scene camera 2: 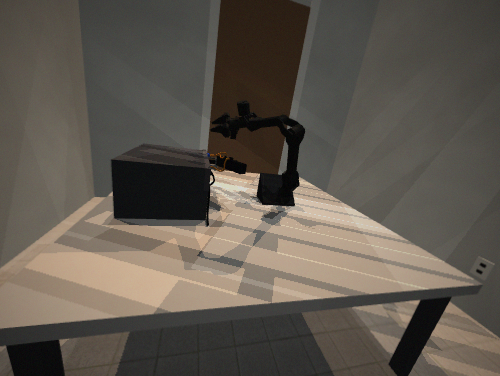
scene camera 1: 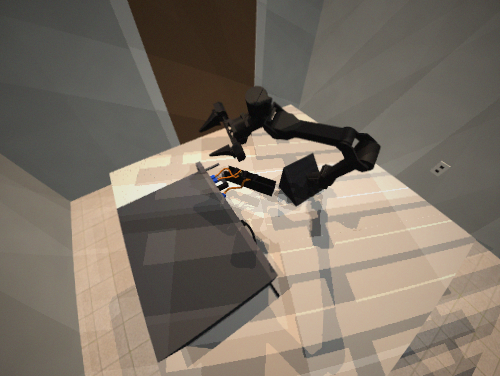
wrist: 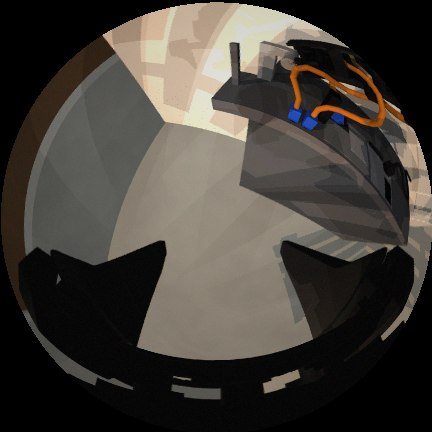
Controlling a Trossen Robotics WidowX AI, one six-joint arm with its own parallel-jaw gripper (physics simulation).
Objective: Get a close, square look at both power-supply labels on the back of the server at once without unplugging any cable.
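Places are measured from the arm's base along level axes (x back, y right, z up), in metres.
Where they show: gripper, fingertip midpoint: (scene camera 2: 211, 126) (scene camera 1: 204, 143) (wrist: 224, 247); arm's base, link origin: (scene camera 2: 285, 191) (scene camera 1: 313, 178).
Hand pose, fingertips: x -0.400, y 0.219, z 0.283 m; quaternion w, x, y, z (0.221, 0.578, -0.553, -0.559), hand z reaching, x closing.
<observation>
Things, the pixels of their centre, and the offset from my fingertips. "spot": a spot on its surface instead. Level surfaces: height alone.
- black cable, surface spot: (scene camera 1: 251, 230) spot: dz -0.222, dx -0.013, dy -0.241 m
- black cable-management piece, surface spot: (scene camera 1: 260, 184) (scene camera 2: 235, 162) spot: dz -0.156, dx +0.110, dy -0.149 m
- table, surface height: dz -0.346 m
- thin bracket, surface spot: (wrist: 235, 62) spot: dz -0.175, dx +0.034, dy +0.056 m
The dark server (scene camera 1: 185, 250) (scene camera 2: 160, 192) (wrist: 300, 165) stands on the table. In the wrist view its back face shows at a steep slant at the upper right, bent by the lens. I cannot make out either power-supply label. Orange cables (wrist: 297, 92) run to blue plugs (wrist: 310, 122) at one end of the back. A black cable (scene camera 1: 251, 230) loops out farther along the back. My gripper (scene camera 1: 206, 143) (scene camera 2: 212, 126) (wrist: 224, 247) is open and empty. It is above table height, near the orange-cable end of the server and higher than its top.
A black cable-management piece (scene camera 1: 260, 184) (scene camera 2: 235, 165) sticks out behind the server, among the orange cables. The arm's base block (scene camera 1: 300, 181) (scene camera 2: 272, 189) stands behind it on the table (scene camera 1: 380, 260) (scene camera 2: 350, 270). A thin bracket (wrist: 235, 62) juts from the server's back corner. Walls and a brown door (scene camera 2: 260, 75) stand beyond.
</observation>
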